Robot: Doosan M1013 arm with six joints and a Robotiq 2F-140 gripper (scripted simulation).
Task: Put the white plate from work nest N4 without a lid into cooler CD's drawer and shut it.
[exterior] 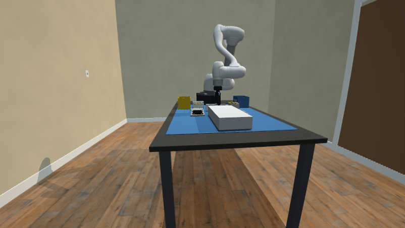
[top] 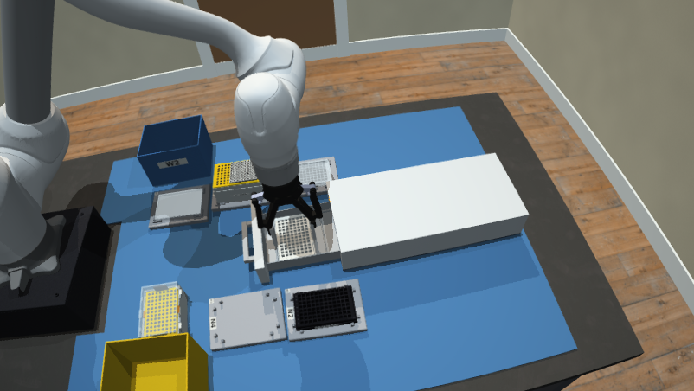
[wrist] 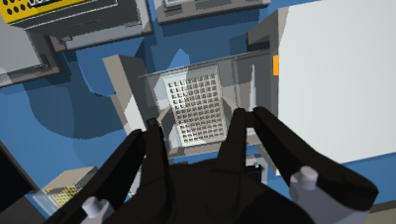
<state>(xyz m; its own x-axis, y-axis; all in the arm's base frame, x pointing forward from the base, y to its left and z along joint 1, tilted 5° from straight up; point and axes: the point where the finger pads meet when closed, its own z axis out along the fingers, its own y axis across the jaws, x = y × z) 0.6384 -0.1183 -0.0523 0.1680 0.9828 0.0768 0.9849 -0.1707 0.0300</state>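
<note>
My hand is 20 mm above the white plate. The rest, counted from my hand: white cooler CD (170 mm ahead, 30 mm to the right, 10 mm below); then drawer (30 mm ahead, 10 mm to the right, 20 mm below); then black plate (10 mm ahead, 200 mm to the right, 30 mm below).
</note>
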